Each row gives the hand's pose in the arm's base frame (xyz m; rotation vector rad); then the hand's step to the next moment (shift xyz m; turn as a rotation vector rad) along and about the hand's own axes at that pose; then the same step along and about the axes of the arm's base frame.
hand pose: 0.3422 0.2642 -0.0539 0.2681 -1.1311 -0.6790
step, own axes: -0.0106 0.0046 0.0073 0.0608 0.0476 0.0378
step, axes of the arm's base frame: -0.0076 0.0111 -0.0024 -0.0013 0.0040 0.0859
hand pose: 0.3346 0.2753 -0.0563 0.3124 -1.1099 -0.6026
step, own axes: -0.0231 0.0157 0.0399 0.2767 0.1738 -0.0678
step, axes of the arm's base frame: -0.0385 0.0287 0.0080 0.1982 -0.0300 0.2668
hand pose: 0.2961 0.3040 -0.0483 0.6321 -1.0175 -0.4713
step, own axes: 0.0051 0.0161 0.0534 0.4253 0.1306 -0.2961
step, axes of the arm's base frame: -0.0440 -0.0055 0.0343 0.4653 -0.0952 0.2450
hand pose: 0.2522 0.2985 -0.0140 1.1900 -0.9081 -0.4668
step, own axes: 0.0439 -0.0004 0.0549 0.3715 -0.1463 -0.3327
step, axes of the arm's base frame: -0.0188 -0.0647 0.0202 0.5026 -0.1275 -0.0351
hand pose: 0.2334 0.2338 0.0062 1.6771 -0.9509 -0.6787
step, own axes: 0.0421 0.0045 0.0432 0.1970 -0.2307 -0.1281
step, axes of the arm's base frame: -0.0141 -0.0583 -0.0077 0.2672 -0.0705 -0.1791
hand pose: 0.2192 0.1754 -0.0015 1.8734 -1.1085 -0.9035
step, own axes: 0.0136 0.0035 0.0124 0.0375 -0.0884 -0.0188
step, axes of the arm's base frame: -0.0068 -0.0167 -0.0052 0.0624 -0.0002 -0.0753
